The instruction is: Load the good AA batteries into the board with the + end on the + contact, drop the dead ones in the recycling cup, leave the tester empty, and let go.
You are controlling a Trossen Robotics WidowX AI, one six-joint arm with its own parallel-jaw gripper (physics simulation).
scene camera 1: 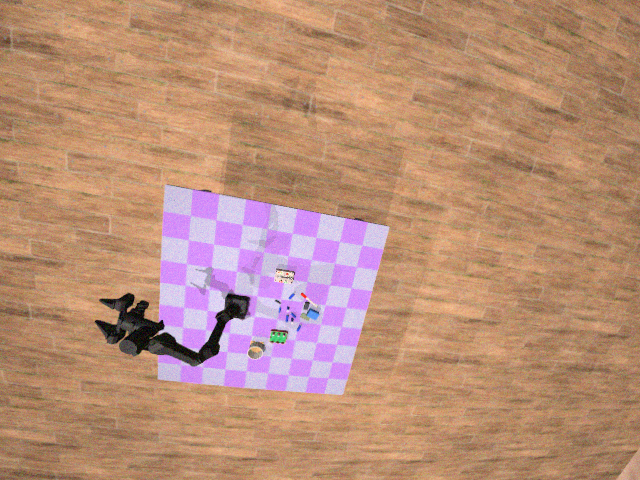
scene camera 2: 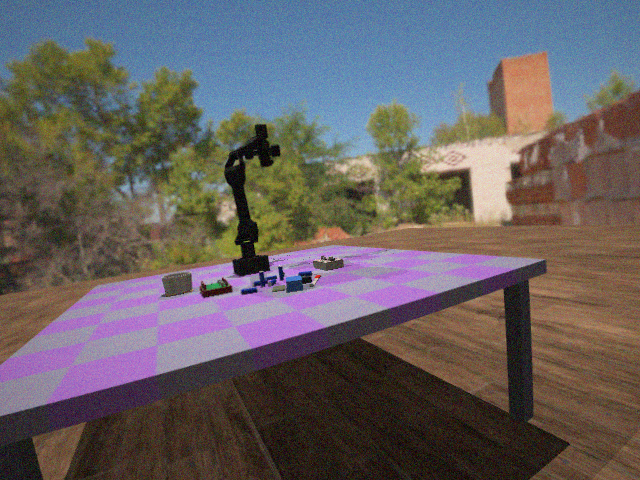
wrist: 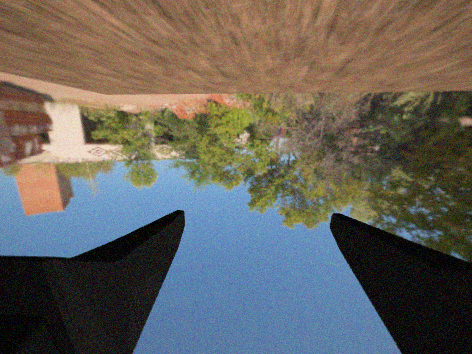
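My gripper is open and empty, high up and beyond the table's left edge in the first scene view, far from the batteries. Several small blue batteries lie loosely near the table's middle, among them one battery, another and an upright one. Their + ends are too small to tell. The green board with dark red ends is beside them. The grey round cup stands next to the board. A blue block on a grey unit, possibly the tester, is beside the batteries.
A cream box with small dark and red marks stands apart from the batteries. A red-tipped white piece lies by the blue block. The arm's base stands on the checkered table.
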